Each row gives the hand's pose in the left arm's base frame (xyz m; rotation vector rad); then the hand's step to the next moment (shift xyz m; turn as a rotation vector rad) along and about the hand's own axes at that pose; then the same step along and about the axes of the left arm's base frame.
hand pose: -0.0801 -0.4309 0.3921 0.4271 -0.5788 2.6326
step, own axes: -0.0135 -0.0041 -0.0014 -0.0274 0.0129 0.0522
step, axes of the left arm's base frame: 0.0133 -0.0003 -0.0049 0.0287 -0.0433 0.0307
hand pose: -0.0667 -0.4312 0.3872 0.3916 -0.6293 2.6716
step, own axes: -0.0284 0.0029 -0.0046 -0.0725 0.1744 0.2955
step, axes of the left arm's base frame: 0.0234 -0.0084 -0.0148 0.0469 -0.3060 0.1648
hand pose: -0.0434 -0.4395 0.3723 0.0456 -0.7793 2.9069
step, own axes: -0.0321 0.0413 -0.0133 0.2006 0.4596 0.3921
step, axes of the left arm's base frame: 0.0263 -0.0326 -0.0340 -0.2626 -0.5664 0.1243
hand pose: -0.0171 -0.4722 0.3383 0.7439 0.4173 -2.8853
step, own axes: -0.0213 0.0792 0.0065 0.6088 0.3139 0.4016
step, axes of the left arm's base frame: 0.0310 -0.0762 -0.0025 -0.6502 -0.4544 -0.0341
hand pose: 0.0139 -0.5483 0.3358 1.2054 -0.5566 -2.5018
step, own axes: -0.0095 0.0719 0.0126 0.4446 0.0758 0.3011
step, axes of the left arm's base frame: 0.0033 -0.0563 0.0473 -0.4973 -0.1956 -0.0923
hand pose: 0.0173 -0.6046 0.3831 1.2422 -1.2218 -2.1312
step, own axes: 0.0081 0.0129 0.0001 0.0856 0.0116 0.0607
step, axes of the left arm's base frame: -0.0056 -0.0125 0.0067 -0.0978 -0.0347 -0.0196
